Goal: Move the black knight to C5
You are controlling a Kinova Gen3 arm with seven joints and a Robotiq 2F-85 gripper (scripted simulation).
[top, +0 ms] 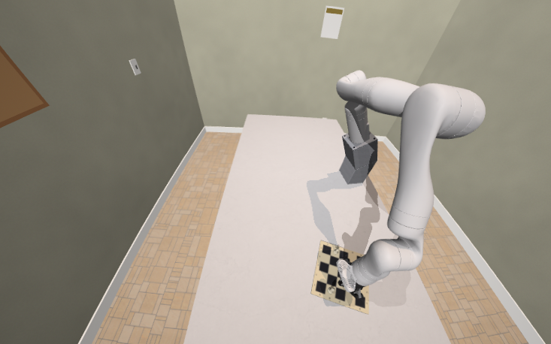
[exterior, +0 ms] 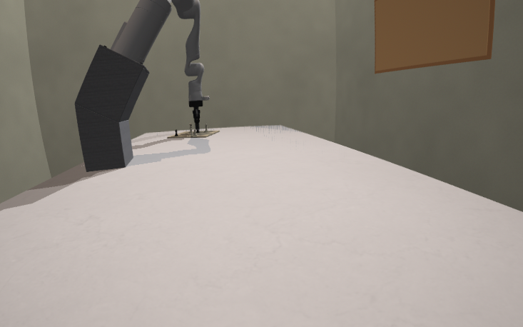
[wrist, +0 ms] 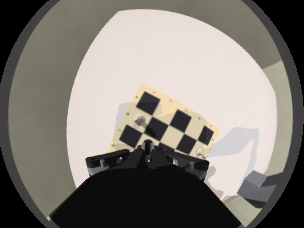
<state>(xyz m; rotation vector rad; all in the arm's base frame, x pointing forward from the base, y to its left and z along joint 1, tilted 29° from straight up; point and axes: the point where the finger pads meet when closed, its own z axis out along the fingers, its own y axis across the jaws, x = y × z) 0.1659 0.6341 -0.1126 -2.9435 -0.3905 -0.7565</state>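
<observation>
Now: the chessboard 4 cm to the right of my hand, 4 cm below it and 1 cm behind it. From my hand the other things lie so: black knight (2 cm below); light piece (4 cm ahead, 3 cm to the left, 1 cm below); black pawn (10 cm to the right, 9 cm behind, 2 cm below).
</observation>
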